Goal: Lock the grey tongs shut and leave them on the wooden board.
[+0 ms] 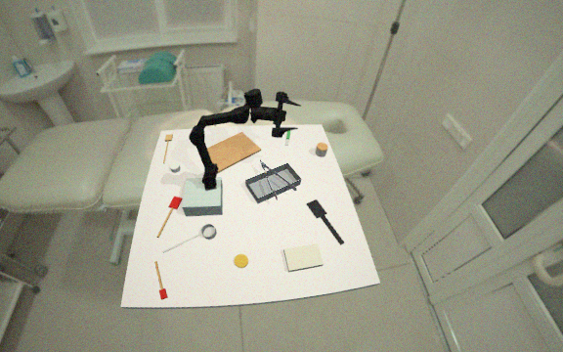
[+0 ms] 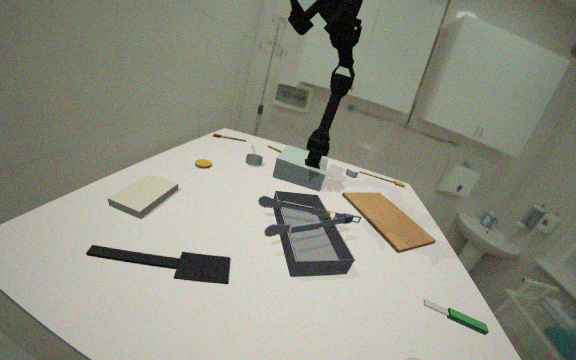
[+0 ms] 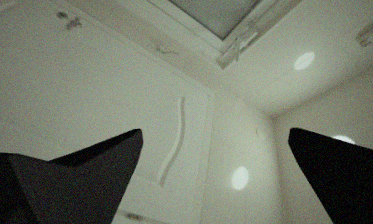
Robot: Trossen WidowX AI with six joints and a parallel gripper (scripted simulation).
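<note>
The yellow slider lies 55 cm below my gripper tip, 22 cm to the left of it and 5 cm behind it. From my gripper tip the other things lie so: black spatula (62 cm below, 19 cm ahead, 15 cm to the right); roasting tin (59 cm below, 16 cm to the left, 1 cm behind); cream block (61 cm below, 34 cm to the right, 2 cm behind).
</note>
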